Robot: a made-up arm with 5 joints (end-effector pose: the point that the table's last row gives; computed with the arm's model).
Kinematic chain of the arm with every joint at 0, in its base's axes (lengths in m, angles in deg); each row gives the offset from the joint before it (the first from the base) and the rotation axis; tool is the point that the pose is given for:
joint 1: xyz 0 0 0.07 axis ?
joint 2: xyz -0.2 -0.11 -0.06 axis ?
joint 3: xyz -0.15 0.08 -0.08 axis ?
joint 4: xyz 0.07 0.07 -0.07 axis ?
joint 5: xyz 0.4 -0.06 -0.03 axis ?
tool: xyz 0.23 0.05 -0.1
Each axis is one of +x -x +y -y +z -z.
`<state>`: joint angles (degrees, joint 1 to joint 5).
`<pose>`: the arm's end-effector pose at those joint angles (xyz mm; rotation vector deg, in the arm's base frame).
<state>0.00 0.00 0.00 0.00 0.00</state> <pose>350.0 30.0 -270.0 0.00 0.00 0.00</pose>
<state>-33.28 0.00 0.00 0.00 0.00</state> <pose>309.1 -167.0 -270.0 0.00 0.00 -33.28</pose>
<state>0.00 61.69 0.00 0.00 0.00</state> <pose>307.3 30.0 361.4 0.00 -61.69 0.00</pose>
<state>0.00 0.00 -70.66 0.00 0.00</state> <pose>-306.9 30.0 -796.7 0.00 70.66 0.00</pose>
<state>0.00 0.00 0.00 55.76 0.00</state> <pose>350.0 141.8 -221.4 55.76 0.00 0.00</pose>
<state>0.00 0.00 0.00 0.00 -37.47</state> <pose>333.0 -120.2 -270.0 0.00 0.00 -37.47</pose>
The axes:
joint 1: +z
joint 2: -y
joint 3: -y
joint 4: +x
joint 5: +z

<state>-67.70 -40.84 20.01 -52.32 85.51</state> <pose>17.7 70.1 -376.1 6.90 55.25 25.90</pose>
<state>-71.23 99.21 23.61 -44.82 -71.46</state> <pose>-365.3 336.4 358.8 29.34 131.80 85.40</pose>
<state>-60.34 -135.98 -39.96 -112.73 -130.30</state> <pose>-222.1 437.6 -80.3 -41.56 53.14 -11.77</pose>
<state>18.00 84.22 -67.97 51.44 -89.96</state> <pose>458.7 107.9 -364.4 44.40 34.03 -59.22</pose>
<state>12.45 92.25 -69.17 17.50 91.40</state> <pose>263.9 304.0 -106.1 -1.43 -33.22 104.90</pose>
